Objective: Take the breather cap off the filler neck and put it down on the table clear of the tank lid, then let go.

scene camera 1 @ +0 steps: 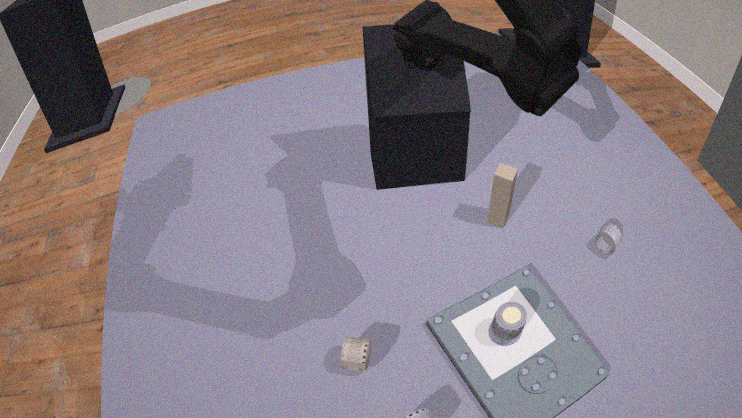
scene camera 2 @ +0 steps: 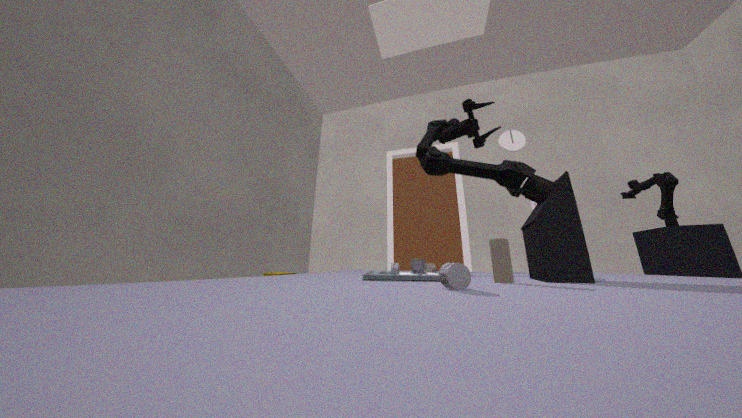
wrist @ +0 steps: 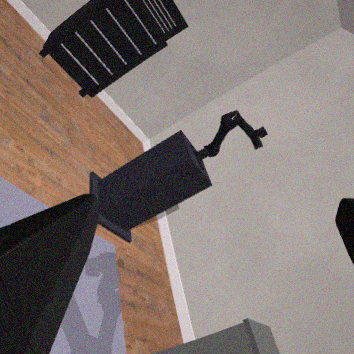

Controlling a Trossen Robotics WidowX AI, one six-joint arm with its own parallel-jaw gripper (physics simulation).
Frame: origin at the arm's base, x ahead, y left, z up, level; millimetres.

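Seen in the pictures: gripper, fingertip midpoint: (scene camera 2: pixel 497 114) (wrist: pixel 221 208); arm's base at its link origin: (scene camera 1: pixel 421 48) (scene camera 2: pixel 548 193).
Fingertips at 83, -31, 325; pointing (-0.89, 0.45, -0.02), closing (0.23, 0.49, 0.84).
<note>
Offsets run from my fingertips to a thing's middle, as dx, dy, dz. "*": to the spot under its first point.
The breather cap @[+312, +34, -531] (scene camera 1: pixel 510 316) (scene camera 2: pixel 417 265), a dark grey cylinder with a cream disc on top, stands upright over the filler neck on a white square @[* +360, +5, -560] (scene camera 1: pixel 498 363) of the tank lid. The neck is hidden or cannot be told apart from the cap. The tank lid @[* +407, +131, -560] (scene camera 1: pixel 581 358) (scene camera 2: pixel 399 277) is a flat grey-green plate with several bolts around its rim. My gripper (scene camera 2: pixel 496 115) (wrist: pixel 221 208) is open and empty, high above the table and far from the cap, its fingers pointing sideways towards the pedestal side. Its fingers do not show in scene camera 1. The cap does not show in the wrist view.
A beige block @[+93, +113, -521] (scene camera 1: pixel 502 199) (scene camera 2: pixel 501 262) stands between the lid and my black pedestal (scene camera 1: pixel 420 145) (scene camera 2: pixel 558 244). A ribbed beige cylinder @[+286, -177, -551] (scene camera 1: pixel 355 354) lies left of the lid, a clear one @[+223, +291, -551] (scene camera 1: pixel 609 236) beyond it. Another arm's pedestal (scene camera 2: pixel 680 249) (wrist: pixel 155 180) stands further off.
</note>
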